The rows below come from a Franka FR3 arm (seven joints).
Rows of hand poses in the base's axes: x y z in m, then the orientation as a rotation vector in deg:
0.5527 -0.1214 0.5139 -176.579 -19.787 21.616
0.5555 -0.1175 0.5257 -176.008 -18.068 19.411
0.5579 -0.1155 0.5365 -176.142 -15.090 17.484
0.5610 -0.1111 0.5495 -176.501 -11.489 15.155
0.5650 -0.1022 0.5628 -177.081 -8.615 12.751
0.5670 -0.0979 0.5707 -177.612 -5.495 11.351
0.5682 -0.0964 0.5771 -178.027 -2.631 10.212
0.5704 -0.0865 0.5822 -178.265 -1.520 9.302
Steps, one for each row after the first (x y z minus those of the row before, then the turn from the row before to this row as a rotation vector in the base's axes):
0.0028 0.0039 0.0118 1.007 -1.236 -1.183
0.0024 0.0020 0.0108 0.252 -1.170 -1.967
0.0031 0.0044 0.0130 0.019 -1.455 -2.367
0.0040 0.0089 0.0133 -0.287 -1.547 -1.880
0.0020 0.0043 0.0079 -0.413 -0.897 -2.012
0.0012 0.0015 0.0064 -0.375 -0.724 -1.838
0.0022 0.0099 0.0051 -0.207 -0.584 -0.713

